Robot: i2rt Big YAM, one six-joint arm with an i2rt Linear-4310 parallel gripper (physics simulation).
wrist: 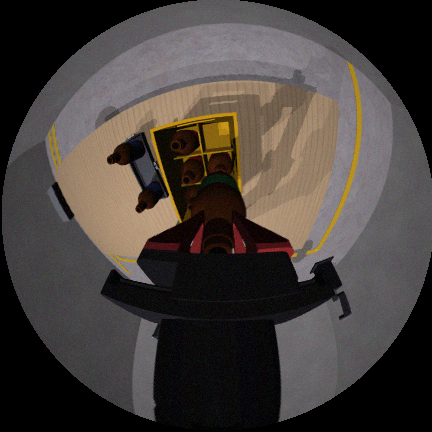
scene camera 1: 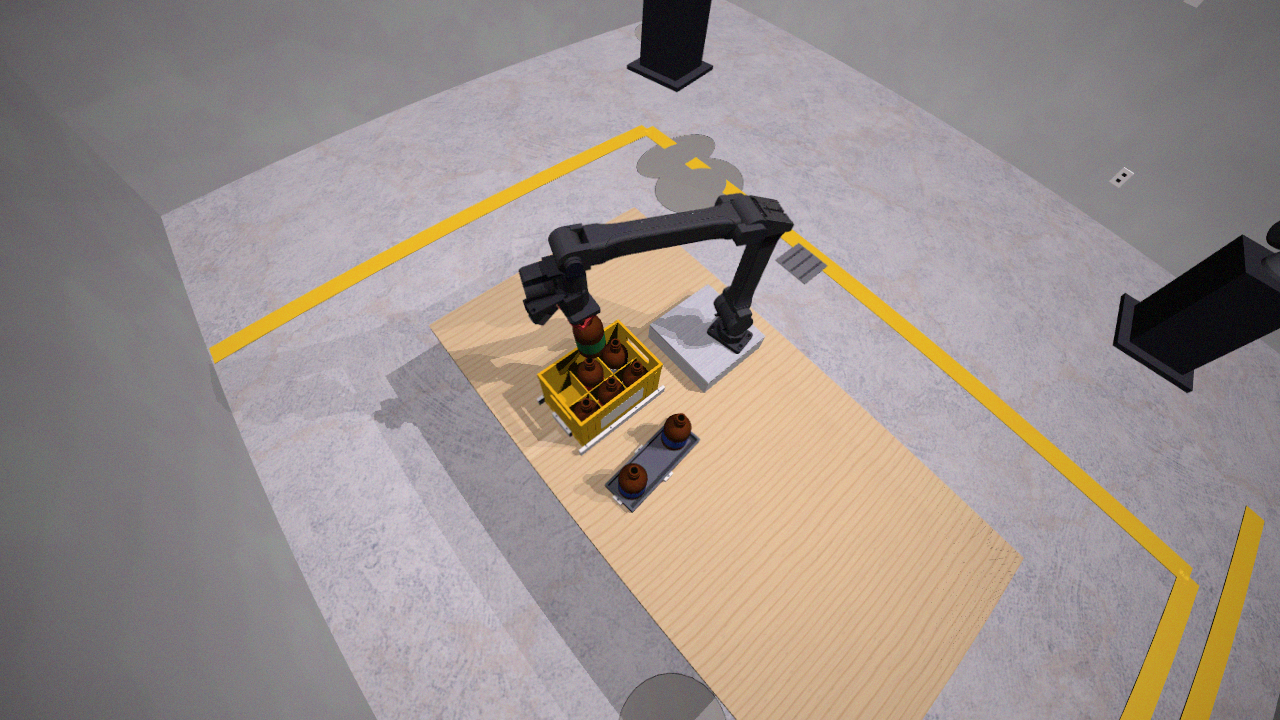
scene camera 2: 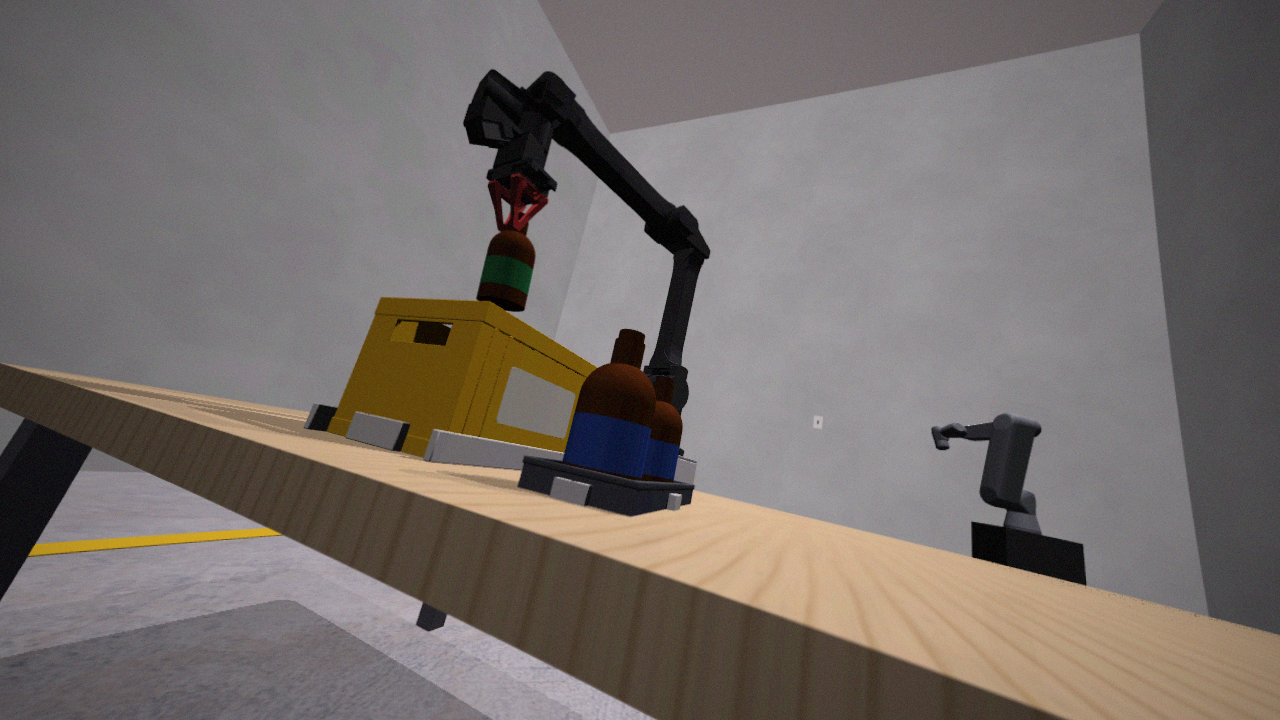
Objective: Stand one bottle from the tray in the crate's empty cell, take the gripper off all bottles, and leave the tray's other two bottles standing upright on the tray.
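My gripper is shut on the neck of a brown bottle with a green band. The bottle hangs roughly upright above the yellow crate, its base near rim height in the second scene view. The empty cell is a corner one. In the wrist view it lies beyond the held bottle, past one filled cell. Two blue-banded bottles stand upright at the ends of the grey tray.
Several brown bottles fill the crate's other cells. Yellow dividers separate them. Pale strips run along the crate's base. The tray stands beside the crate's labelled long side. The arm's base is on a pale plate behind.
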